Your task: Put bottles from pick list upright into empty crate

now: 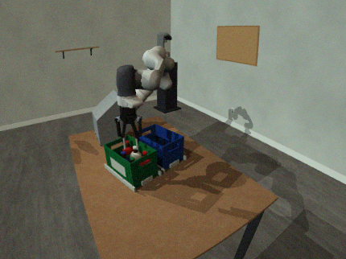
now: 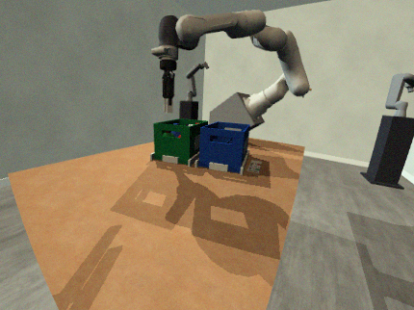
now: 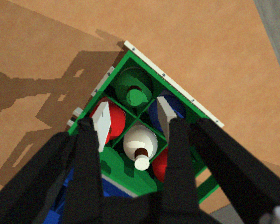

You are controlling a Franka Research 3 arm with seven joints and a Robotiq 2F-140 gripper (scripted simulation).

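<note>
The green bottle lies 17 cm below my hand. Round my hand: white bottle 10 cm behind, 7 cm to the left, 17 cm below; green crate 9 cm behind, 3 cm to the left, 17 cm below; blue-capped bottle 9 cm behind, 2 cm to the right, 17 cm below.
</note>
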